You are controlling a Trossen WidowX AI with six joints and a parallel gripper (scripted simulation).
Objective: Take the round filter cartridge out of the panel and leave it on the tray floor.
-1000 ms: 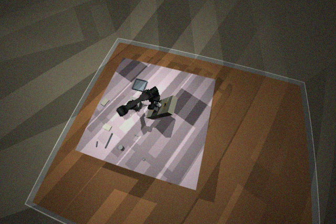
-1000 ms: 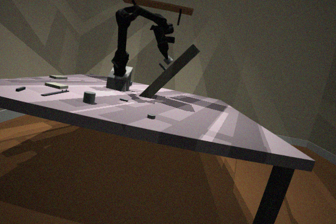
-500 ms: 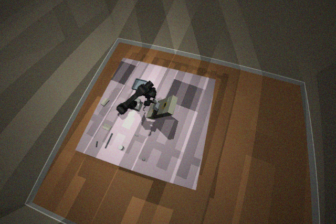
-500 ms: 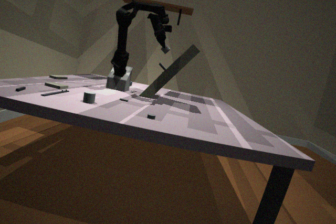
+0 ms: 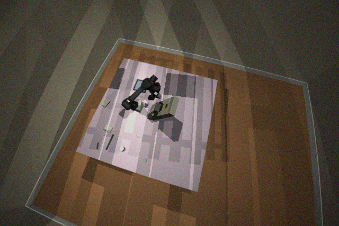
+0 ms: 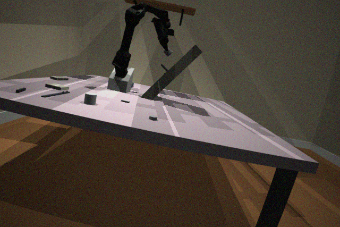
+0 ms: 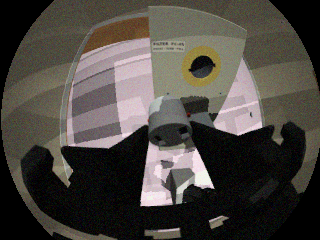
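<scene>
My gripper tip is now 330 mm past the square grey tray, 300 mm above it and 170 mm to the right of it. Round my gripper tip: round filter cartridge right at my gripper tip.
</scene>
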